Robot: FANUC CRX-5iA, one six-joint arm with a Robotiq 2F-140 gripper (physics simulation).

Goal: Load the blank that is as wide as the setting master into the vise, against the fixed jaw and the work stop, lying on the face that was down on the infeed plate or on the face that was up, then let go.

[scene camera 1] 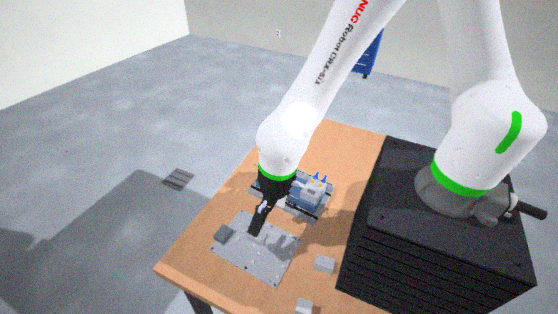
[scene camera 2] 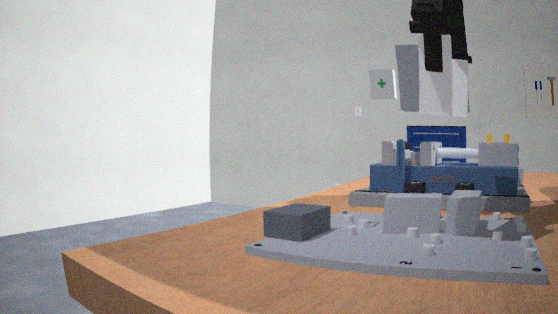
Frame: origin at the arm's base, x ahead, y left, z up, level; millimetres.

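Seen in the pictures: gripper, fingertip midpoint: [scene camera 1: 268, 220] [scene camera 2: 448, 116]; arm's base, link origin: [scene camera 1: 445, 191].
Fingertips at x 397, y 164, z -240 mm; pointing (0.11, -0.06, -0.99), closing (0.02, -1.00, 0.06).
Observation:
Pixels of each thing's top centre, then the offset from my fingertips to it. Level surfaces: height alone.
- grey infeed plate, top centre: [scene camera 2: 416, 234] [scene camera 1: 256, 244] dz -114, dx +24, dy +35 mm
- dark grey setting master, top centre: [scene camera 2: 298, 208] [scene camera 1: 223, 232] dz -89, dx +136, dy +73 mm
- blue vise, top centre: [scene camera 2: 449, 140] [scene camera 1: 292, 176] dz -23, dx +44, dy -234 mm
- wooden table, surface height: dz -122 mm
My gripper [scene camera 1: 256, 227] [scene camera 2: 446, 65] is open and empty. It hangs well above the grey infeed plate [scene camera 1: 241, 257] [scene camera 2: 350, 250]. Two light grey blanks stand on the plate: a wider one [scene camera 2: 412, 212] and a narrower one [scene camera 2: 463, 212] to its right, which looks slightly askew. In scene camera 1 the blanks [scene camera 1: 273, 238] are partly hidden by the fingers and their shadow. The dark grey setting master [scene camera 1: 223, 233] [scene camera 2: 296, 221] lies at the plate's left corner. The blue vise [scene camera 1: 307, 193] [scene camera 2: 445, 177] stands behind the plate, with nothing between its jaws.
Two loose light grey blocks lie on the wooden table [scene camera 1: 343, 156] [scene camera 2: 164, 269], one [scene camera 1: 324, 263] by the black pedestal [scene camera 1: 429, 242] and one [scene camera 1: 304, 305] at the front edge. White pegs stick up from the plate. The robot base sits on the pedestal.

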